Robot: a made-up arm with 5 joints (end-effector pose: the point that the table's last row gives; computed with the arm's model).
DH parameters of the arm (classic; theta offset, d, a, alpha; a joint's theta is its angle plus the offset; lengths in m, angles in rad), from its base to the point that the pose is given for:
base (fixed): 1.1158 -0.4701 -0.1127 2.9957
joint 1: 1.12 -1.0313 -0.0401 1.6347
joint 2: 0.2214 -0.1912 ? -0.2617
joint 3: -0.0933 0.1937 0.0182 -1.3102
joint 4: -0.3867 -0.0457 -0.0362 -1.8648
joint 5: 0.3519 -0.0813 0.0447 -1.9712
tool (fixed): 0.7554 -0.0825 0 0
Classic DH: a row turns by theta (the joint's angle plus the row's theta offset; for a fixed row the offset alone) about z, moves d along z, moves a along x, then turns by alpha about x.
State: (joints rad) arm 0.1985 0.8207 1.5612 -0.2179 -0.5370
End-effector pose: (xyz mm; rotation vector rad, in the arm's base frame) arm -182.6 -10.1 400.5 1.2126 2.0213 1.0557
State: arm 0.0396 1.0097 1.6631 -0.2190 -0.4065
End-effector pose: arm -217.2 -7.6 388.6 1.2194 2.2607 0.9729
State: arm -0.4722 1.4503 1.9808 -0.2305 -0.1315
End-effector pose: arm -300.4 -64.9 393.3 -0.8901 -2.9719 -0.4226
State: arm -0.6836 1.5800 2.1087 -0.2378 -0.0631
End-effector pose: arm -311.0 -103.6 406.2 -0.5874 -2.9622 -0.0899
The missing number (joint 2, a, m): 0.1781
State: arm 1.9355 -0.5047 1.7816 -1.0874 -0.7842
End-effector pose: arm -226.0 -112.3 549.4 0.7964 -0.1682 0.3064
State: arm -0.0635 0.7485 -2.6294 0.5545 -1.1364
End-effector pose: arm -105.5 11.9 348.9 -0.6265 -0.9176 0.7245
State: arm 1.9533 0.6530 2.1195 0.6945 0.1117
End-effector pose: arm -134.5 -23.0 376.5 2.0630 1.2126 0.1708
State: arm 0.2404 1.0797 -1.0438 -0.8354 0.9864
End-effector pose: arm -212.5 22.1 429.0 -0.1682 -1.7594 1.3190
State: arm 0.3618 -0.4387 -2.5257 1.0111 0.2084
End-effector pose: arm -110.4 -51.2 576.3 -0.9024 -2.9169 -0.6771
